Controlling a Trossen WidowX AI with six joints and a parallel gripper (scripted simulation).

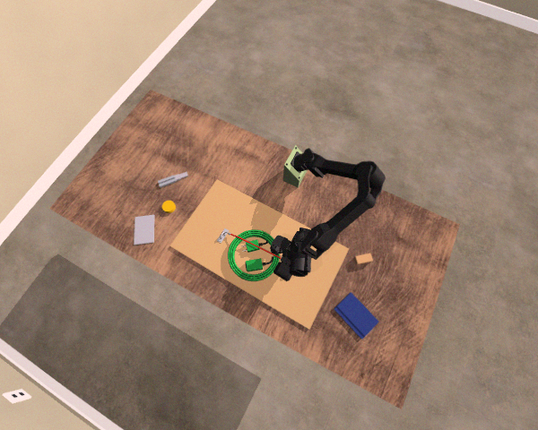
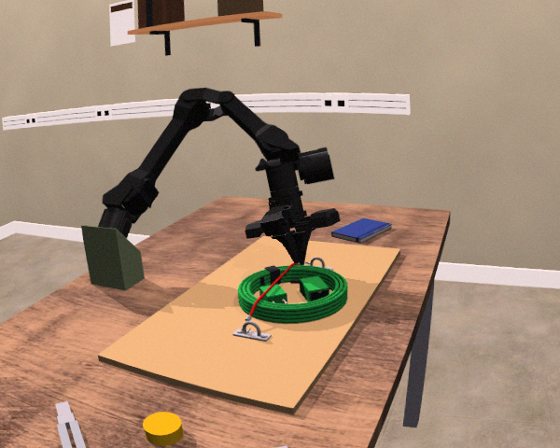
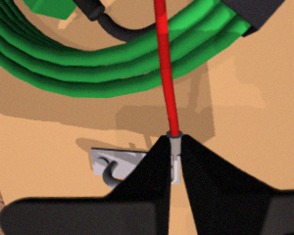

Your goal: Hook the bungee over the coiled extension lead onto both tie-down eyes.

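Now: the extension lead 30 mm ahead of my hand, 130 mm to the right of it and 30 mm below it. Round my hand: wooden block (130 mm behind, 250 mm to the left, 40 mm below); yellow disc (550 mm to the right, 50 mm below); grey plate (130 mm ahead, 590 mm to the right, 60 mm below).
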